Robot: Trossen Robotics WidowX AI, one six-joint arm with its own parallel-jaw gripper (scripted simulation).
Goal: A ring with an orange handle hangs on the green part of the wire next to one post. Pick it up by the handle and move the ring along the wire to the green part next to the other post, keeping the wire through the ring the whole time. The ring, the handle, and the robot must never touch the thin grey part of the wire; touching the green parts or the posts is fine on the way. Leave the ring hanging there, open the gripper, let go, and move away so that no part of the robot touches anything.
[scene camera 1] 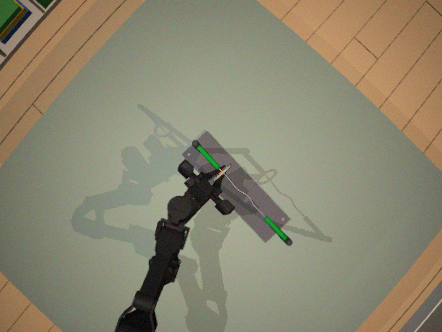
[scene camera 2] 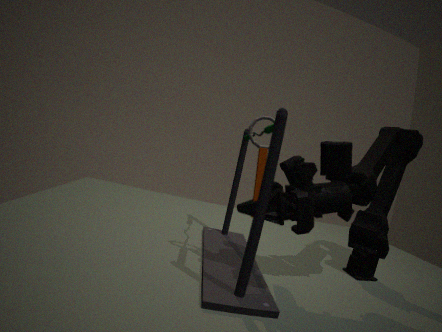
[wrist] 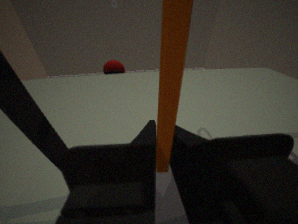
Labels:
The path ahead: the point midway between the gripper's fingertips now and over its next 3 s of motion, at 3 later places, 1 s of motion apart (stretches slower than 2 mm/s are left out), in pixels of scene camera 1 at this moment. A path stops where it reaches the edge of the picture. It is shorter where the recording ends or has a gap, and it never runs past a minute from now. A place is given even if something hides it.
My gripper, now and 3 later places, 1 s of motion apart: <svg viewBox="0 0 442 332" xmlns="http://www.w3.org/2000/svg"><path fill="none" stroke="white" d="M226 166L219 159L214 162L206 170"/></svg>

